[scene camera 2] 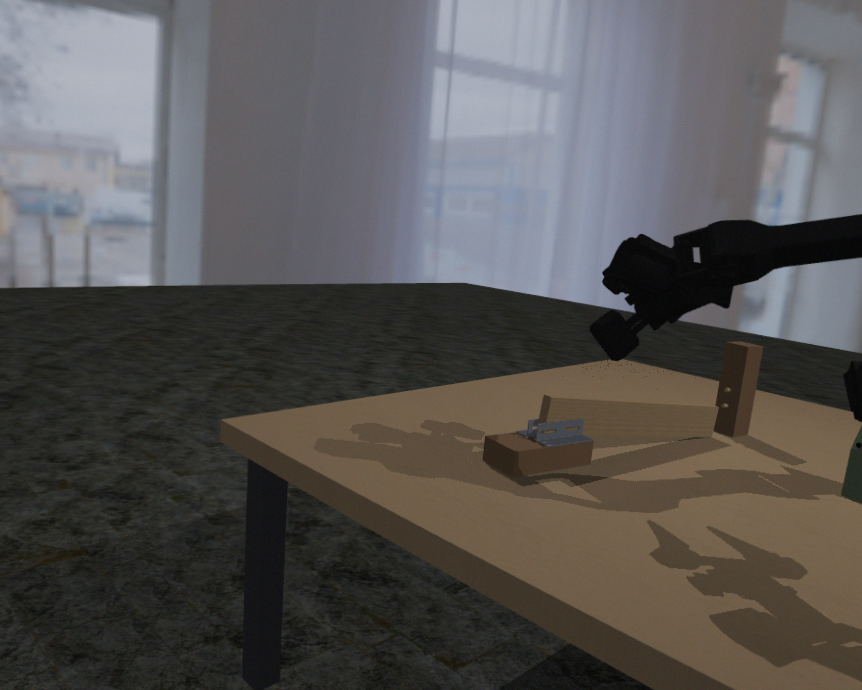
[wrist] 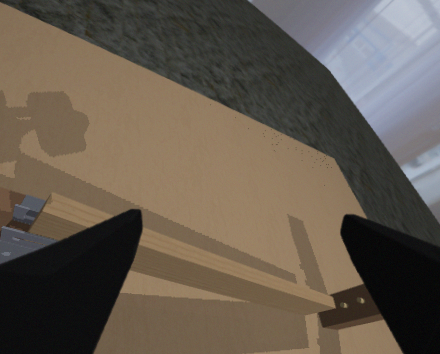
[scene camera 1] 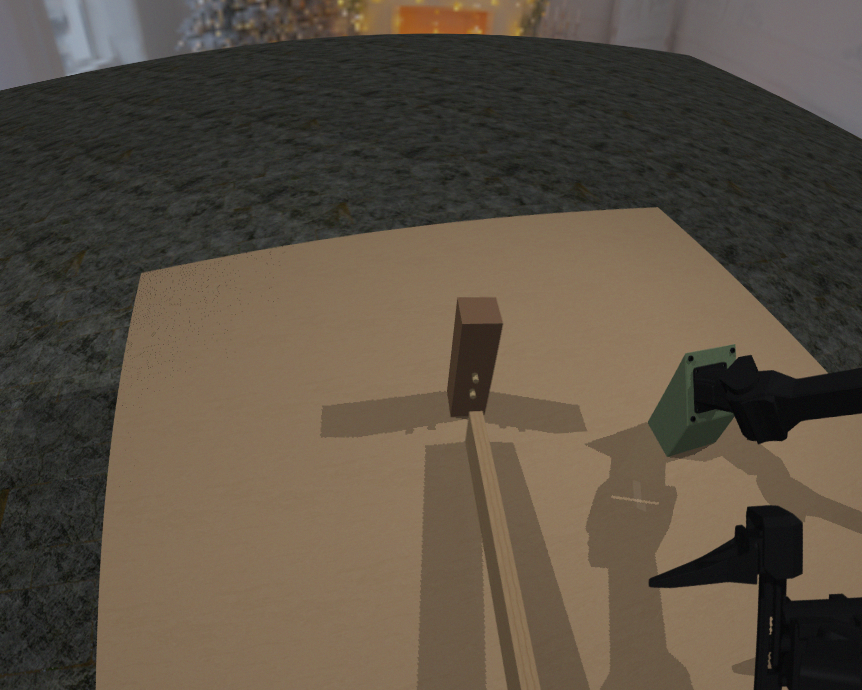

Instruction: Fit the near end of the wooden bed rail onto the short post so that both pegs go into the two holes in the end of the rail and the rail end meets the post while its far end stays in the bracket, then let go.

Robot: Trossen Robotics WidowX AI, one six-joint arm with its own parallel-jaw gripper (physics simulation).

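Places are measured from the arm's base along level axes (x left, y back, z up), in metres.
Pixels of known places: gripper, between the fingertips: (scene camera 2: 619,320) (wrist: 243,221) (scene camera 1: 646,643); arm's base, origin of its link: (scene camera 1: 710,387).
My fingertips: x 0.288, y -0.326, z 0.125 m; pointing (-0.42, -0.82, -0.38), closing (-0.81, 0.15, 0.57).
Note:
Ahead of a thing's pixels: the offset from my fingertips to its top centre. "*": to the spot under its first point. Level surfaces: height alone.
The wooden bed rail (scene camera 1: 501,532) (scene camera 2: 632,417) (wrist: 225,277) lies on edge. Its near end is low beside the foot of the short brown post @[* dx -0.401, dy +0.000, dz -0.094 m] (scene camera 1: 475,345) (scene camera 2: 740,381). Both pegs @[* dx -0.392, dy +0.003, dz -0.144 m] (scene camera 1: 475,377) (scene camera 2: 727,389) (wrist: 361,300) show uncovered on the post's face, outside the rail. The far end is at the metal bracket @[dx +0.044, dy -0.062, dz -0.168 m] (scene camera 2: 562,431) (wrist: 22,240) on a brown block @[dx +0.075, dy -0.066, dz -0.198 m] (scene camera 2: 553,459); how deep it sits is unclear. My gripper (wrist: 243,221) is open and empty, above the rail. In the wrist view, its left finger hides part of the rail and its right finger part of the post.
A green base (scene camera 1: 672,424) (scene camera 2: 854,467) with a black arm part stands right of the post in scene camera 1. The tan table @[dz -0.238 m] (scene camera 1: 287,503) (scene camera 2: 431,518) (wrist: 175,130) has its front edge and a dark leg in scene camera 2. Arm shadows fall on the table.

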